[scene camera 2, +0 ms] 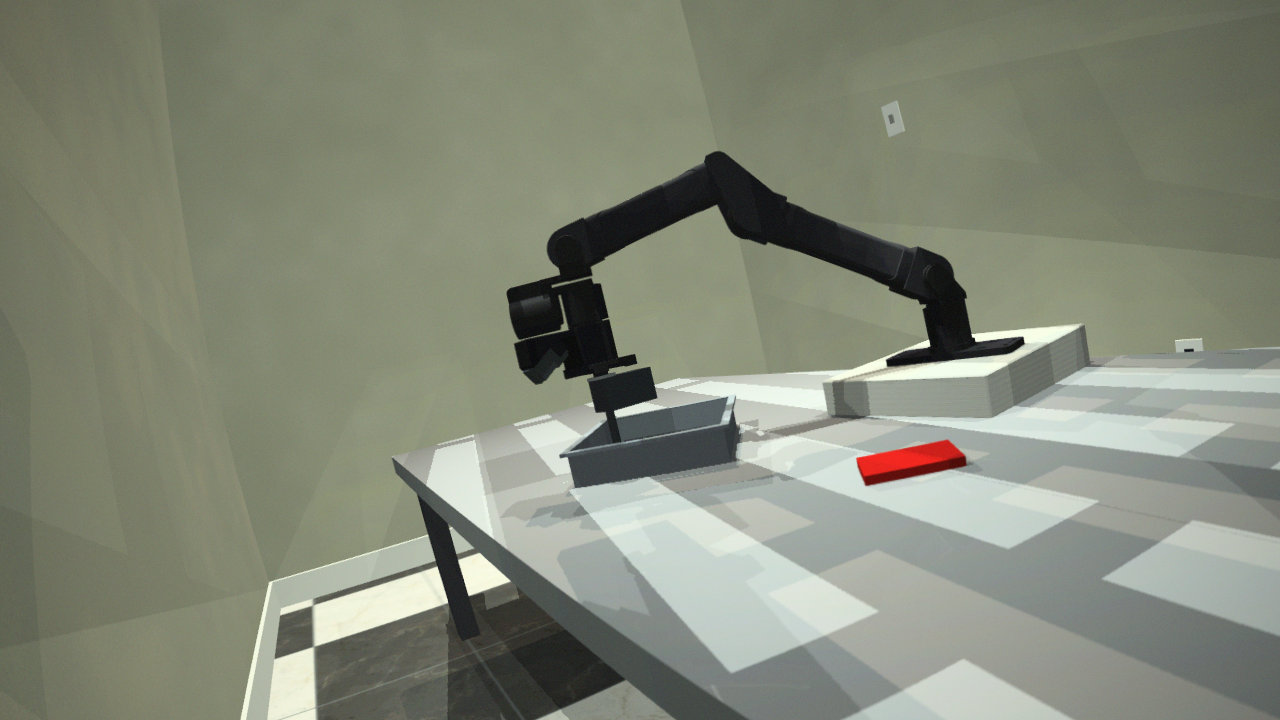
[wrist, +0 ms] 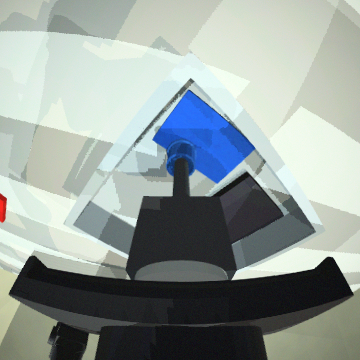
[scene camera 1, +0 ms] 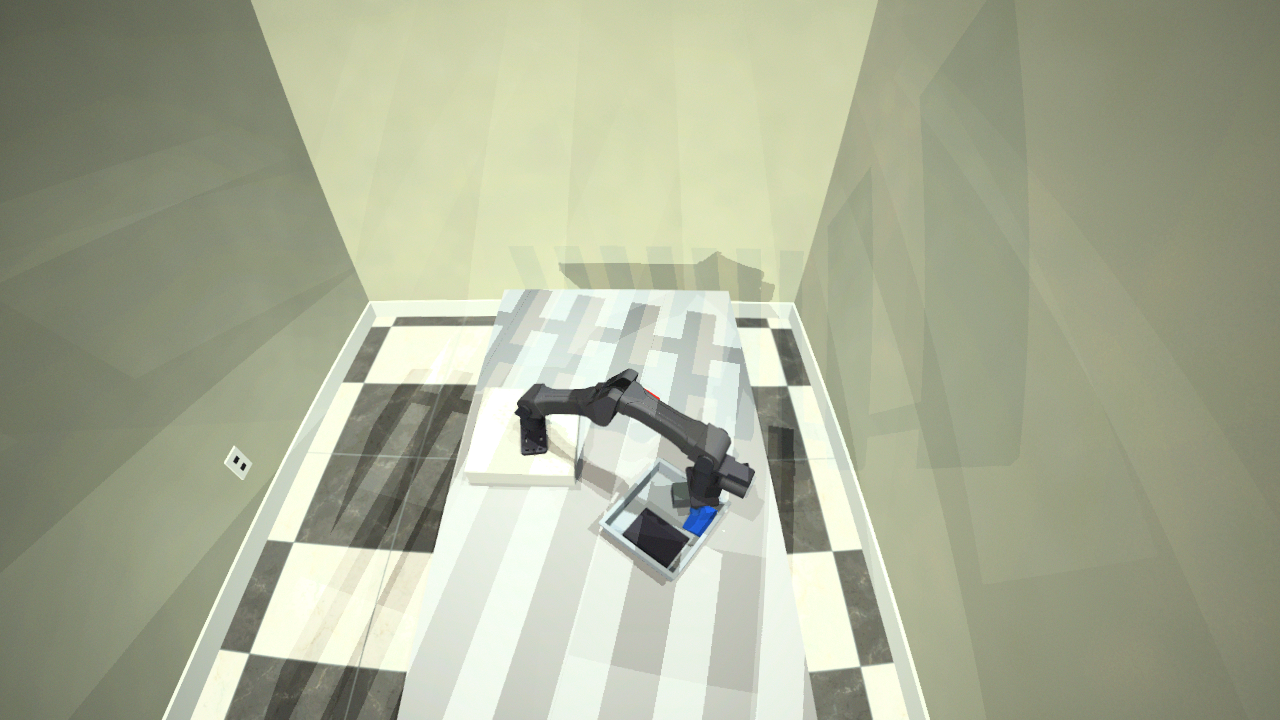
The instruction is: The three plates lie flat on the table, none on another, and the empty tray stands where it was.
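Pixels of known places: hand, its tool point: [scene camera 2: 622, 464] [wrist: 180, 151] [scene camera 1: 695, 510]; arm's base, origin of its link: [scene camera 2: 953, 355] [scene camera 1: 533, 424].
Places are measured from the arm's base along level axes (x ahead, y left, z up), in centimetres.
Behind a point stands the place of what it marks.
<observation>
A grey tray [scene camera 1: 667, 569] @(x 28.7, y -45.6, z -0.6 cm) [scene camera 2: 653, 456] @(x 39.1, y -23.3, z -3.2 cm) [wrist: 143, 118] @(x 44.0, y -28.4, z -0.6 cm) stands near the table's right edge. A blue plate [scene camera 1: 700, 519] @(x 40.1, y -33.0, z -4.4 cm) [wrist: 214, 136] @(x 40.8, y -33.7, z -4.4 cm) and a larger black plate [scene camera 1: 656, 537] @(x 28.2, y -35.9, z -4.3 cm) [wrist: 250, 207] @(x 31.2, y -38.6, z -4.3 cm) lie flat in it, side by side. A red plate [scene camera 2: 910, 460] @(x 33.0, y 10.3, z -4.6 cm) [wrist: 1, 208] @(x 30.6, y 6.0, z -4.6 cm) lies flat on the table between the tray and the arm's base. In scene camera 1 the arm hides most of it. My suction cup [wrist: 181, 157] @(x 39.4, y -30.4, z -4.5 cm) is down inside the tray over the near corner of the blue plate. I cannot tell whether it touches. In scene camera 2 the tray wall hides the cup.
The arm stands on a white base block [scene camera 1: 500, 447] @(x -9.1, y -6.6, z 0.1 cm) [scene camera 2: 966, 389] @(x 13.9, y 8.0, z -2.1 cm) at the table's left side. The table [scene camera 1: 536, 626] @(x -2.3, y -52.7, z -5.6 cm) [scene camera 2: 805, 626] @(x 61.5, y 19.3, z -5.6 cm) has its edge close beside the tray, with checkered floor [scene camera 1: 340, 502] below.
</observation>
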